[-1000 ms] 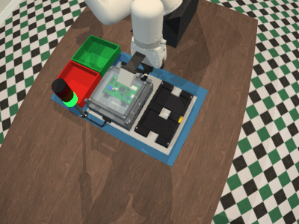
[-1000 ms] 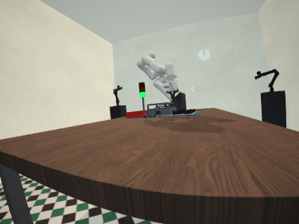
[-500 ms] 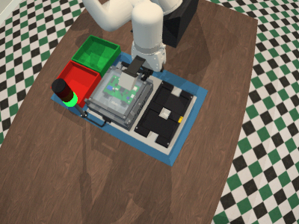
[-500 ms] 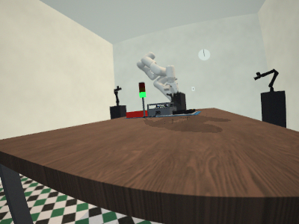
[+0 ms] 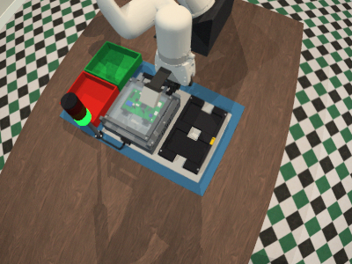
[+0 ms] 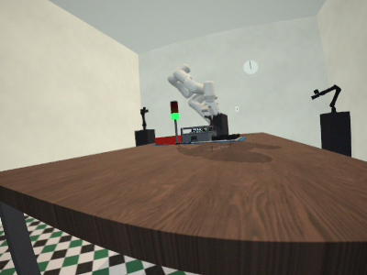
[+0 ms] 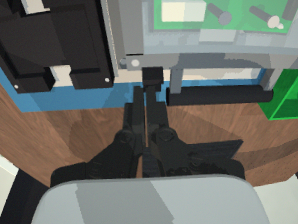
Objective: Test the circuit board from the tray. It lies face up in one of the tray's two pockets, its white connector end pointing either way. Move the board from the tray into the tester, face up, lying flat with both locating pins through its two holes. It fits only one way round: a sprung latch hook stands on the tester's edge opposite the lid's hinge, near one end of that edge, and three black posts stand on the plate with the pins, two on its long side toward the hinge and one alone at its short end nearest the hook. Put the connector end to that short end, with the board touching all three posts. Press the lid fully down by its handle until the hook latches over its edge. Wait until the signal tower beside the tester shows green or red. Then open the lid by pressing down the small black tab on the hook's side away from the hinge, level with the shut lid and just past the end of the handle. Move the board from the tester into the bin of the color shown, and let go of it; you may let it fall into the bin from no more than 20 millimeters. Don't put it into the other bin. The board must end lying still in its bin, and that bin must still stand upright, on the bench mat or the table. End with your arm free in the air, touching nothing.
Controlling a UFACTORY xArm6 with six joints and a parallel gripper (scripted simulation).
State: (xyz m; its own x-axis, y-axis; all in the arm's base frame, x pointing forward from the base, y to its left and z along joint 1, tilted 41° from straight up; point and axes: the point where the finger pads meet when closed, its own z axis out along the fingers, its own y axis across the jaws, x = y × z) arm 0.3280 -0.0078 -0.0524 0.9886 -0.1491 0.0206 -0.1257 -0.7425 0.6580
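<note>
The latch hook lies 20 mm below my hand, 20 mm ahead of it and 10 mm to the right of it. Also, from my hand: black nest: 80 mm ahead, 70 mm to the right, 50 mm below; green circuit board: 70 mm to the right, 70 mm ahead, 40 mm below; clear lid: 80 mm ahead, 70 mm to the right, 20 mm below.
</note>
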